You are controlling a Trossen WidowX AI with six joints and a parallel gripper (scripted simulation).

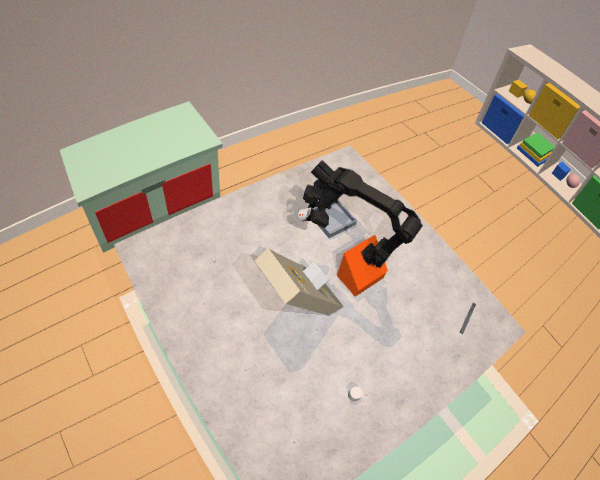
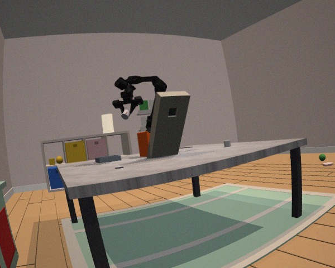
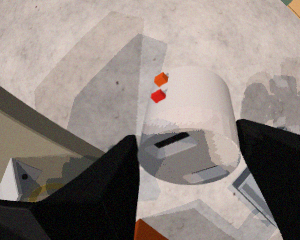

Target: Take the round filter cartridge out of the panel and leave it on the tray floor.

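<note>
My gripper tip is now 25 cm past the tray, 5 cm to the left of it and 27 cm above it. Also, from my gripper tip: grey flap 12 cm ahead, 17 cm to the left, 10 cm below; round filter cartridge right at my gripper tip.
</note>
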